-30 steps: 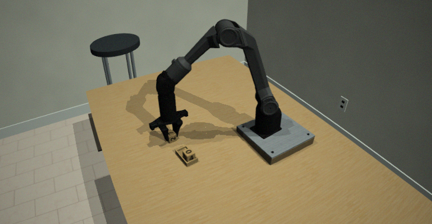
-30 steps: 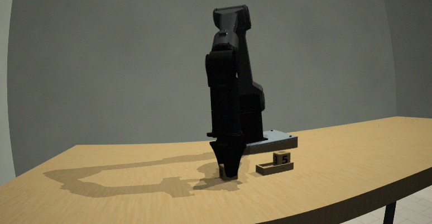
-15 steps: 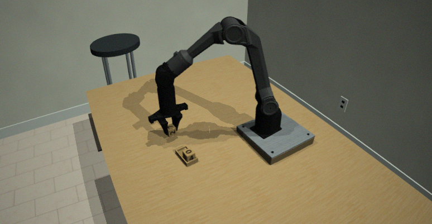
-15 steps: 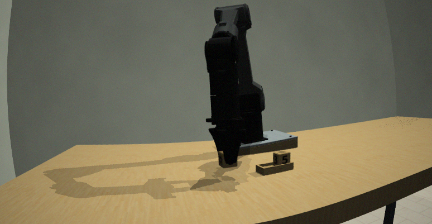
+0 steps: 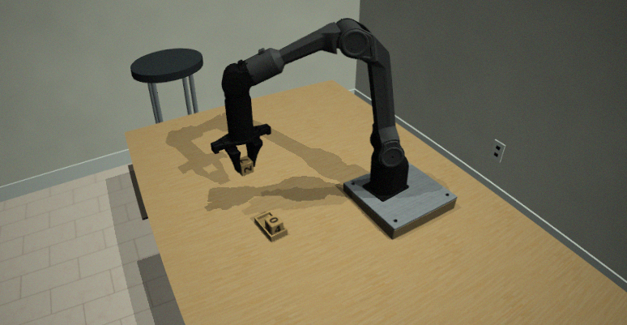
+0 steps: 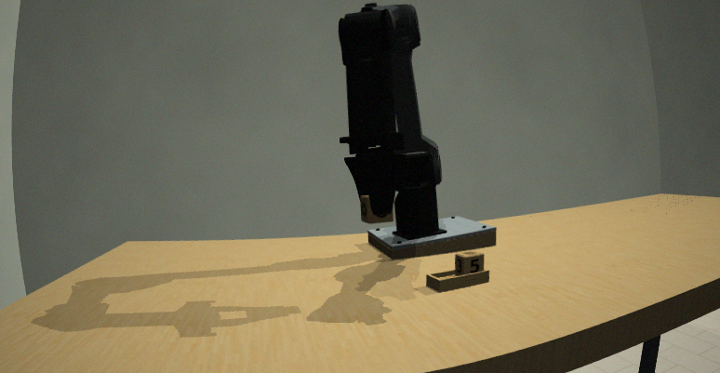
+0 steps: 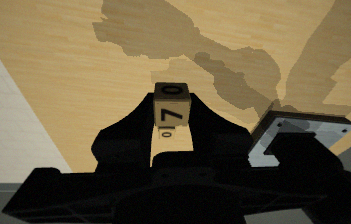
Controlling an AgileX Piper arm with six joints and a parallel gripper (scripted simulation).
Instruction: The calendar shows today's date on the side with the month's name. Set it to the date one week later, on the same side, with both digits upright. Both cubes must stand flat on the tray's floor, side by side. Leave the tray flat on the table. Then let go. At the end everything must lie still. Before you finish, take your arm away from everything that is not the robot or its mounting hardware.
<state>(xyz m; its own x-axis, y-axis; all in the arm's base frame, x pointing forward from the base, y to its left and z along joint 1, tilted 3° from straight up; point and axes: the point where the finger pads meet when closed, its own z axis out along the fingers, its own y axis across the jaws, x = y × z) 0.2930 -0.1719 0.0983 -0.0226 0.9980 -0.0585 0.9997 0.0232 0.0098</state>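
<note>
The small wooden tray lies 11 cm to the left of my hand and 11 cm below it.
</note>
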